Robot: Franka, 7 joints.
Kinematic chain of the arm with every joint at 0, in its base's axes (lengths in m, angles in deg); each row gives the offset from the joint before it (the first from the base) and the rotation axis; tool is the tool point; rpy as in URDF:
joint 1: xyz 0 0 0.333 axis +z
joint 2: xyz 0 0 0 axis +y
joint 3: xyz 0 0 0.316 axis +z
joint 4: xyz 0.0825 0 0 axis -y
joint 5: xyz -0.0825 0 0.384 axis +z
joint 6: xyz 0 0 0 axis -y
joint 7: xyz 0.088 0 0 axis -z
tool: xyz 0 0 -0.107 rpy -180 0 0
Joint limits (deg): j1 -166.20..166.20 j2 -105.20..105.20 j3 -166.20..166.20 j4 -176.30..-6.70 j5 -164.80..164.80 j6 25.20..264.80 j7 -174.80..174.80
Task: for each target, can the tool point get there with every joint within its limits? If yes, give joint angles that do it. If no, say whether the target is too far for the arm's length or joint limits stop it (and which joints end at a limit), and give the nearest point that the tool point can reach.
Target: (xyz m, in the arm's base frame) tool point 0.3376 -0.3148 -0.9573
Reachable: no: too far | nearest point 0.2679 -0.2498 -0.3543 | short by 0.611 m
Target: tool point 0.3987 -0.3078 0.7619
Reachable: yes | joints -84.12 -20.64 31.74 -109.05 129.99 106.06 -37.94
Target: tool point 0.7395 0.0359 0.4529
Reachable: yes | joints -29.35 68.44 72.09 -41.70 3.78 79.52 -116.66
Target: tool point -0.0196 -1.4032 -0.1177
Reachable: no: too far | nearest point -0.0114 -0.8167 0.0707 | short by 0.616 m
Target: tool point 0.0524 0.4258 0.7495
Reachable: yes | joints 58.36 -27.03 28.43 -115.51 -96.69 94.98 58.12
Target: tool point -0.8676 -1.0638 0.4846
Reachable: no: too far | nearest point -0.5389 -0.6608 0.4272 | short by 0.523 m
